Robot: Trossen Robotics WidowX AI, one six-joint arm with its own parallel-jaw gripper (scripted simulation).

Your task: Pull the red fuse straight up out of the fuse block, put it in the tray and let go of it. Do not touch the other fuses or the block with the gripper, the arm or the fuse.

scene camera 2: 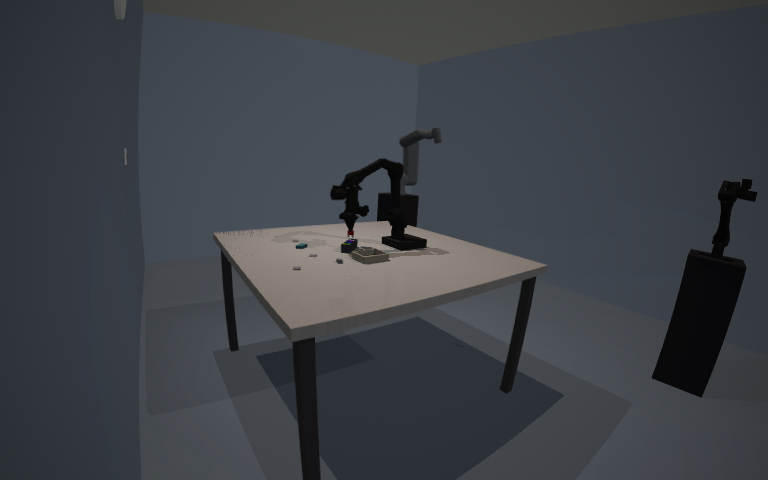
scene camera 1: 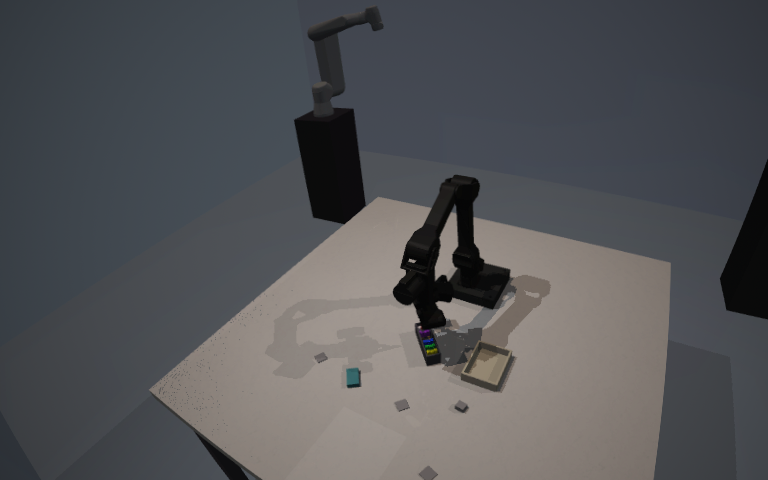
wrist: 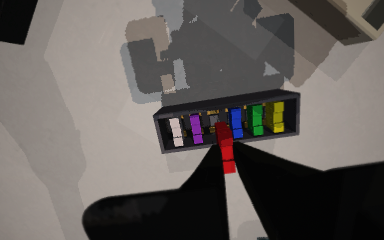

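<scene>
The gripper [scene camera 1: 426,323] carries a red fuse; the wrist view also shows the gripper [wrist: 225,149]. A tan tray [scene camera 1: 486,366] is in the scene as well.
</scene>
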